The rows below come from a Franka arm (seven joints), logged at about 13 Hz.
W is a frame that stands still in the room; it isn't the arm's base.
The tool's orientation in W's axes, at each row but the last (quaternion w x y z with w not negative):
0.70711, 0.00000, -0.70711, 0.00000
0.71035, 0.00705, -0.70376, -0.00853
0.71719, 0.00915, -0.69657, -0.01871
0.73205, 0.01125, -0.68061, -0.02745
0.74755, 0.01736, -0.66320, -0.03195
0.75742, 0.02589, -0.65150, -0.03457
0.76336, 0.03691, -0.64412, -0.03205
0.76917, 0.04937, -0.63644, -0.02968
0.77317, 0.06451, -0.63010, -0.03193
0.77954, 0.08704, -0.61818, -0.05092
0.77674, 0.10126, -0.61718, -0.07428
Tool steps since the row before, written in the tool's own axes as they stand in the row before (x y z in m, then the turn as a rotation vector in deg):
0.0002, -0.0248, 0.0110, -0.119, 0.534, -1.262
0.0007, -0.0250, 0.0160, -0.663, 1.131, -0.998
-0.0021, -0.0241, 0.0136, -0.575, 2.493, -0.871
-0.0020, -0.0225, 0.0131, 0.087, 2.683, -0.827
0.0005, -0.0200, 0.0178, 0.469, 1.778, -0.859
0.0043, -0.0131, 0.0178, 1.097, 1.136, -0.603
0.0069, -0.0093, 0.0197, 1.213, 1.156, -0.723
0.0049, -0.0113, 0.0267, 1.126, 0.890, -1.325
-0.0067, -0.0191, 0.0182, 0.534, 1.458, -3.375
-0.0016, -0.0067, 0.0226, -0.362, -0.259, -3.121
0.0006, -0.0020, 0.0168, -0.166, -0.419, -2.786
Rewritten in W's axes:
-0.0110, -0.0248, 0.0002, 1.262, 0.534, -0.119
-0.0160, -0.0250, 0.0003, 0.994, 1.143, -0.647
-0.0140, -0.0238, -0.0026, 0.889, 2.502, -0.502
-0.0138, -0.0221, -0.0022, 0.898, 2.656, 0.170
-0.0181, -0.0197, 0.0013, 0.952, 1.726, 0.483
-0.0172, -0.0133, 0.0058, 0.780, 1.034, 1.086
-0.0183, -0.0102, 0.0092, 0.918, 1.044, 1.182
-0.0251, -0.0128, 0.0084, 1.498, 0.812, 0.955
-0.0186, -0.0191, -0.0056, 3.365, 1.574, 0.055
-0.0222, -0.0079, 0.0021, 2.960, 0.041, -1.085
-0.0162, -0.0032, 0.0037, 2.679, -0.183, -0.867

